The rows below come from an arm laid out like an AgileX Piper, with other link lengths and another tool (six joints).
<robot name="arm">
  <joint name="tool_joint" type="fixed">
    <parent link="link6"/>
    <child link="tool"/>
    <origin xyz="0.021 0.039 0.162" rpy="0 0.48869 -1.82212"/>
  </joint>
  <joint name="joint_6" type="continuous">
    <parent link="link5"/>
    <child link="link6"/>
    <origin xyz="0 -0.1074 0" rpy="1.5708 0 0"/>
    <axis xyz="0 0 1"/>
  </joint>
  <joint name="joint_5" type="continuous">
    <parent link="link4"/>
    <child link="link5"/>
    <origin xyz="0 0 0" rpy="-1.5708 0 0"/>
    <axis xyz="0 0 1"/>
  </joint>
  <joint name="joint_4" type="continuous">
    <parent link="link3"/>
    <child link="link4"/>
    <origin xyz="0.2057 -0.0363 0" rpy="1.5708 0 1.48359"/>
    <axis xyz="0 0 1"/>
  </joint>
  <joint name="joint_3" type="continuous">
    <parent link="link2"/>
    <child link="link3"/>
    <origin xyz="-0.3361 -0.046 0"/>
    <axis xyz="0 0 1"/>
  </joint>
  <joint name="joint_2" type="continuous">
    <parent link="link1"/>
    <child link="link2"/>
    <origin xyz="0 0 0" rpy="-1.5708 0 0"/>
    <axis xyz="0 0 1"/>
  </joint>
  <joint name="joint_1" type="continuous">
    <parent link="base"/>
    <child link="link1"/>
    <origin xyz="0 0 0.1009"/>
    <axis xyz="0 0 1"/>
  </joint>
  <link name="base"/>
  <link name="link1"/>
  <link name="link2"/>
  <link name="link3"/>
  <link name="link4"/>
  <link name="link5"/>
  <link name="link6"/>
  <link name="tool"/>
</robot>
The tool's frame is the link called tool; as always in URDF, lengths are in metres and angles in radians. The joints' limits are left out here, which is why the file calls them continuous.
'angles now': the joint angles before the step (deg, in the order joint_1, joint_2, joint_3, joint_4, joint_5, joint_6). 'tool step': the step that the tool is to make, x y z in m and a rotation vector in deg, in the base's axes. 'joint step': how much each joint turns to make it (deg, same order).
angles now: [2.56, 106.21, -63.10, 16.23, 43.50, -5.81]
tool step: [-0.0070, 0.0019, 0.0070, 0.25, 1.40, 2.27]
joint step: [0.00, -0.20, -1.91, -0.18, 3.91, -1.34]
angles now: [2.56, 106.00, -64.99, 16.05, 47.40, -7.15]
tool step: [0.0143, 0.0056, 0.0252, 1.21, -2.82, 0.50]
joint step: [-0.01, -1.38, -4.55, 0.73, 3.22, -0.15]
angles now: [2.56, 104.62, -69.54, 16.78, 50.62, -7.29]
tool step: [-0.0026, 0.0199, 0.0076, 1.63, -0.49, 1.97]
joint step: [2.16, -0.37, -0.71, 1.84, 0.66, -0.57]
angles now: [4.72, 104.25, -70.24, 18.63, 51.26, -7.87]
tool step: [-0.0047, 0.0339, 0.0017, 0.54, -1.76, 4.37]
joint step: [5.43, 0.00, 0.01, 0.66, -1.97, 0.19]
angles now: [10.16, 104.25, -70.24, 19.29, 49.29, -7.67]
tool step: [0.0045, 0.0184, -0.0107, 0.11, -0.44, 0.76]
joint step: [2.93, 1.95, 0.04, 0.24, -2.92, 1.28]
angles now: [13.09, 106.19, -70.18, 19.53, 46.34, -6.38]
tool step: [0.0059, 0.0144, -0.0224, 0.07, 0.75, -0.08]
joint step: [1.99, 3.58, 0.47, 0.98, -3.69, 0.51]
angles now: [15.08, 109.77, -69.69, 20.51, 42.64, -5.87]
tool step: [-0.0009, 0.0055, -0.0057, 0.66, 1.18, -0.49]
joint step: [0.31, 1.13, -0.01, 1.20, -0.18, 0.06]
